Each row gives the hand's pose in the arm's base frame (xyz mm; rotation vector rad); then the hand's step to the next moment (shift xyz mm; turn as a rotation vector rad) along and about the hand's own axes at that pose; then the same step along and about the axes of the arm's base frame.
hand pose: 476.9 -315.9 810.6 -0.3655 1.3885 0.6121
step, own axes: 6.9 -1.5 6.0 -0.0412 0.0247 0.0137
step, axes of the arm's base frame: 6.1 3.6 -6.0 -0.0065 0.0199 0.0454
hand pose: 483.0 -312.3 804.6 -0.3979 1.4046 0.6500
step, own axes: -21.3 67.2 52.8 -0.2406 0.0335 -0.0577
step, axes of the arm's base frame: -2.3 80.2 36.4 -0.0746 -0.0536 0.2322
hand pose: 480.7 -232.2 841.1 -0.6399 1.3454 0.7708
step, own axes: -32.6 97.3 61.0 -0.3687 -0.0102 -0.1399
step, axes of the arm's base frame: -42.4 103.1 42.9 -0.0965 -0.1599 0.3475
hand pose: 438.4 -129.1 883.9 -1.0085 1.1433 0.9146
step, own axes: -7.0 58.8 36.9 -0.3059 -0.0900 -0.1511
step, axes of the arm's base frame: -46.5 52.0 1.9 -0.0128 -0.1900 0.2971
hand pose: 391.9 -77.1 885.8 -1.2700 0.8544 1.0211
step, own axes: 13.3 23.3 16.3 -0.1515 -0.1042 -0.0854
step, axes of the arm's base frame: -18.0 18.0 -18.3 0.0501 -0.1050 0.1660
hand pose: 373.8 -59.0 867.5 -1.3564 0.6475 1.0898
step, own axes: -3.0 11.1 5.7 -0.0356 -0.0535 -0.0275
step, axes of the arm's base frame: -12.3 3.4 -1.3 0.0392 -0.0282 0.0506
